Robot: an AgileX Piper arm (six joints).
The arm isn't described. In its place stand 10 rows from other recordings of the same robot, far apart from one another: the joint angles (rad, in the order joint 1, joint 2, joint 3, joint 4, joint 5, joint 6), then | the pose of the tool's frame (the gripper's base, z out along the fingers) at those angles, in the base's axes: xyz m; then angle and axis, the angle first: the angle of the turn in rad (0 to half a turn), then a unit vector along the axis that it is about.
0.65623 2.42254 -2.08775 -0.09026 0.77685 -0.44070 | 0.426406 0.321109 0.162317 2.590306 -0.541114 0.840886 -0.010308
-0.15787 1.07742 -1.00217 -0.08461 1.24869 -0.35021 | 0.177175 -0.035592 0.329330 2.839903 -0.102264 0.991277 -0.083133
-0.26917 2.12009 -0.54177 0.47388 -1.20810 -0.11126 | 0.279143 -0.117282 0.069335 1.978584 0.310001 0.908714 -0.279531
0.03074 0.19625 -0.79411 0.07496 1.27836 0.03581 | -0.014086 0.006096 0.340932 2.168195 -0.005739 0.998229 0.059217
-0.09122 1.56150 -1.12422 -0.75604 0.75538 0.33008 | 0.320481 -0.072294 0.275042 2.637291 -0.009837 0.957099 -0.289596
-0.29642 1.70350 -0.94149 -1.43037 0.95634 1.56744 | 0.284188 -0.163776 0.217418 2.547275 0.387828 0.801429 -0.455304
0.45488 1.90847 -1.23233 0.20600 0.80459 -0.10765 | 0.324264 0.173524 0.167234 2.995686 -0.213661 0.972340 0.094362
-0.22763 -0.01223 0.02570 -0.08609 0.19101 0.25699 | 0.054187 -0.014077 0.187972 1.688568 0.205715 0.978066 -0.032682
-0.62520 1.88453 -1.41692 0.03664 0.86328 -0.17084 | 0.321060 -0.228613 0.220878 2.828011 0.234299 0.970916 -0.049255
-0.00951 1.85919 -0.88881 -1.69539 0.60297 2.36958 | 0.345505 -0.054493 0.149090 2.257914 0.432290 0.887179 -0.161364
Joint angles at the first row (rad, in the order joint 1, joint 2, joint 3, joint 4, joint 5, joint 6):
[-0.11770, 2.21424, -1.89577, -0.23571, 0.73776, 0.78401]
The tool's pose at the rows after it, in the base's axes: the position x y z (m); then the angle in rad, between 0 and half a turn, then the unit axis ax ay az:
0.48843 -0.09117 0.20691 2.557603 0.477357 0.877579 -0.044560
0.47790 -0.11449 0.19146 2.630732 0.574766 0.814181 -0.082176
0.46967 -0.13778 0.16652 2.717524 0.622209 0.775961 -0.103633
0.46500 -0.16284 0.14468 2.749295 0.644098 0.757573 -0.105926
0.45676 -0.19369 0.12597 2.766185 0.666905 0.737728 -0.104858
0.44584 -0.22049 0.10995 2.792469 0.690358 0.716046 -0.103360
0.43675 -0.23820 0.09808 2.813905 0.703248 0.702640 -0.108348
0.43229 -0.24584 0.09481 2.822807 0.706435 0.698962 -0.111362
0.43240 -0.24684 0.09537 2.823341 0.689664 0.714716 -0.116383
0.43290 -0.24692 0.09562 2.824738 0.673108 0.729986 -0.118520
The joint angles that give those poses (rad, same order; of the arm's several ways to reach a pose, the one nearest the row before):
[-0.13467, 2.23021, -1.89581, -0.37744, 0.83083, 1.04778]
[-0.17069, 2.25839, -1.89577, -0.44700, 0.93497, 1.26134]
[-0.21885, 2.30644, -1.89573, -0.44182, 0.98965, 1.33019]
[-0.27345, 2.35112, -1.89578, -0.42985, 0.96675, 1.34046]
[-0.34128, 2.38965, -1.89578, -0.41856, 0.92986, 1.34188]
[-0.40299, 2.42162, -1.89576, -0.40013, 0.90988, 1.34370]
[-0.44349, 2.44567, -1.89578, -0.39878, 0.90318, 1.34490]
[-0.46125, 2.45224, -1.89575, -0.39878, 0.90317, 1.33795]
[-0.46233, 2.45257, -1.89801, -0.40397, 0.90184, 1.29339]
[-0.46233, 2.45257, -1.89886, -0.40297, 0.89788, 1.24806]

